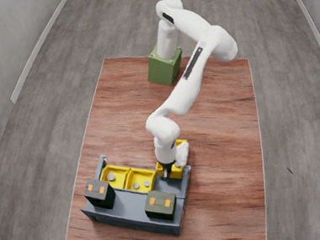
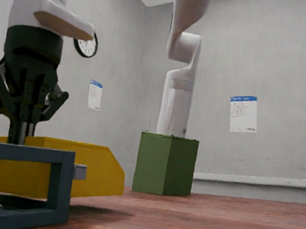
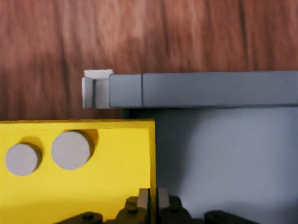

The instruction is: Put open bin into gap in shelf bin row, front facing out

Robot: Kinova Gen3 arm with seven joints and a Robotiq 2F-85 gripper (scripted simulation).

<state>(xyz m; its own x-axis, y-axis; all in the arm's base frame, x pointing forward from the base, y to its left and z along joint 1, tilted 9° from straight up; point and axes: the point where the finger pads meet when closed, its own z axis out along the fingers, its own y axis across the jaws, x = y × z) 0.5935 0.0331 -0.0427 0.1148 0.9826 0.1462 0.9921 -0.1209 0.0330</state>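
Right now the grey disc part is 6 cm below my hand, 6 cm behind it and 3 cm to the left of it. The rest, counted from my hand: grey shelf: 12 cm to the right, 9 cm ahead, 3 cm below.
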